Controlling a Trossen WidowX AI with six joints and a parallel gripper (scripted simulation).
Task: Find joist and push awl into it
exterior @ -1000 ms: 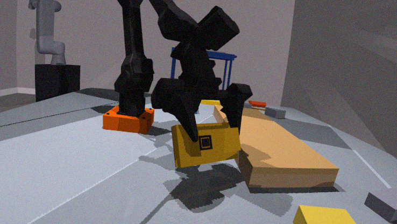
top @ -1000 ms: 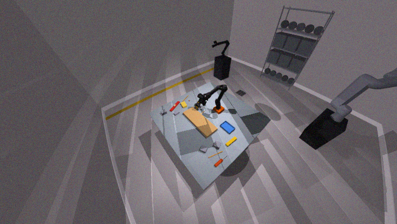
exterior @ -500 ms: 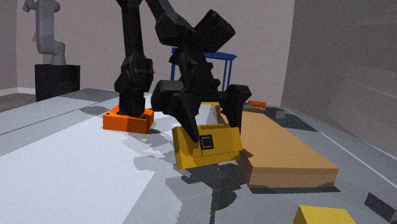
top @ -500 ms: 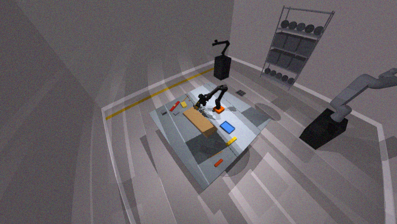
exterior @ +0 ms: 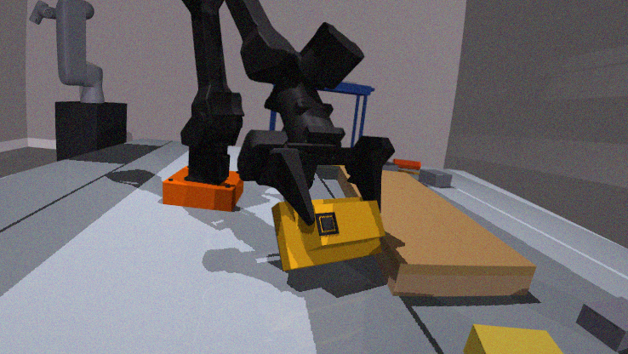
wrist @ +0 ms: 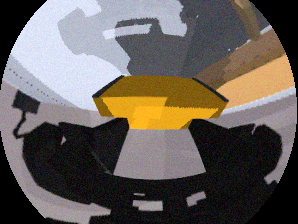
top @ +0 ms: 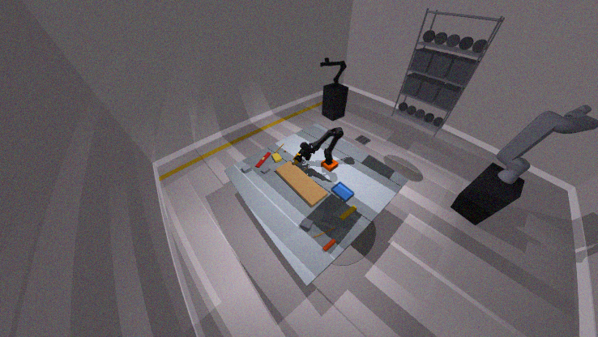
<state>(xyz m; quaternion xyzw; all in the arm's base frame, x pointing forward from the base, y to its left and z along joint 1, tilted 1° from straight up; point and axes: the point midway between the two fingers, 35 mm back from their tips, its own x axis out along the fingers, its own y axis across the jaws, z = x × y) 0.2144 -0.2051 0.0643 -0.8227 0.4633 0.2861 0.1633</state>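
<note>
The yellow stud finder is 1 cm to the right of my gripper tip, 1 cm below it and 1 cm behind it. The rest, counted from my gripper tip: awl: 14 cm to the left, 7 cm below, 4 cm behind; then green square light: 2 cm to the right, 2 cm behind; then yellow block: 16 cm to the right, 14 cm ahead, 6 cm below.
</note>
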